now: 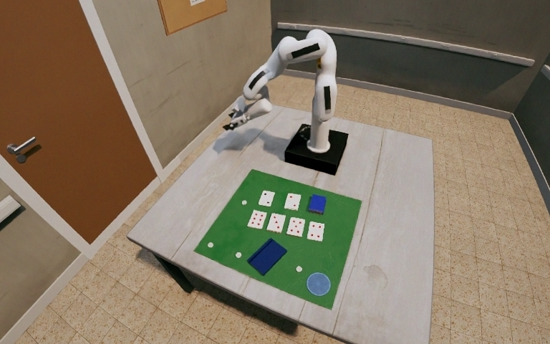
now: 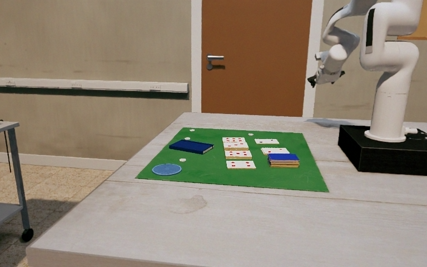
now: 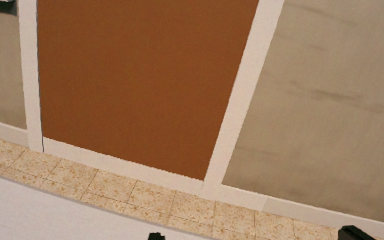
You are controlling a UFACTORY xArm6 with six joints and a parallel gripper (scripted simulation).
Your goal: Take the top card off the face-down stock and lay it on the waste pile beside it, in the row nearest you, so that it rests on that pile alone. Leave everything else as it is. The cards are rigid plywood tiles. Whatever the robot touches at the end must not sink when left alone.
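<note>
The tile is 23 cm ahead of my hand, 57 cm to the left of it and 18 cm below it. From my hand the other things lie so: green mat: 39 cm ahead, 45 cm to the left, 22 cm below; then card: 27 cm ahead, 32 cm to the left, 20 cm below.
</note>
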